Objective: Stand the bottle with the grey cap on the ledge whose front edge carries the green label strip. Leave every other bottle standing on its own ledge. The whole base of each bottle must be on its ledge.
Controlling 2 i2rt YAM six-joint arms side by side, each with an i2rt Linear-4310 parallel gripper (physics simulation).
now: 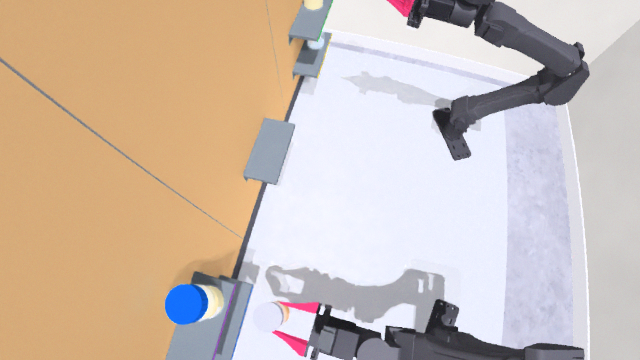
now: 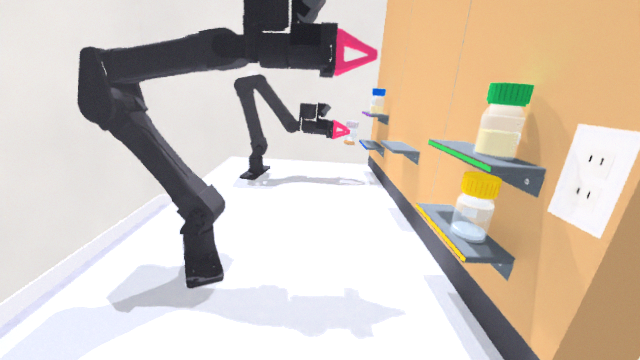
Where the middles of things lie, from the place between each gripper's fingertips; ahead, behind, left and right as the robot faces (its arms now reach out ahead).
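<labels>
The green-strip ledge (image 2: 508, 167) is 750 mm to the right of my left hand, 100 mm ahead of it and 70 mm above it. I find the yellow-strip ledge (image 2: 488, 252) 750 mm to the right of my left hand as well, 100 mm ahead of it and 70 mm below it. The bare ledge (image 1: 267, 157) is 350 mm to the right of my left hand and 110 mm ahead of it, while the blue-capped bottle (image 1: 186, 303) is 130 mm above my left hand, 110 mm ahead of it and 10 mm to the right of it.
The yellow-capped bottle (image 2: 474, 209) is 230 mm below my right hand, 170 mm ahead of it and 120 mm to the right of it. From my right hand, the bare ledge is 320 mm to the left, 220 mm below and 180 mm ahead. I find the yellow-strip ledge 290 mm below my right hand, 170 mm ahead of it and 80 mm to the right of it, and the green-strip ledge is 170 mm ahead of my right hand, 150 mm below it and 80 mm to the right of it.
</labels>
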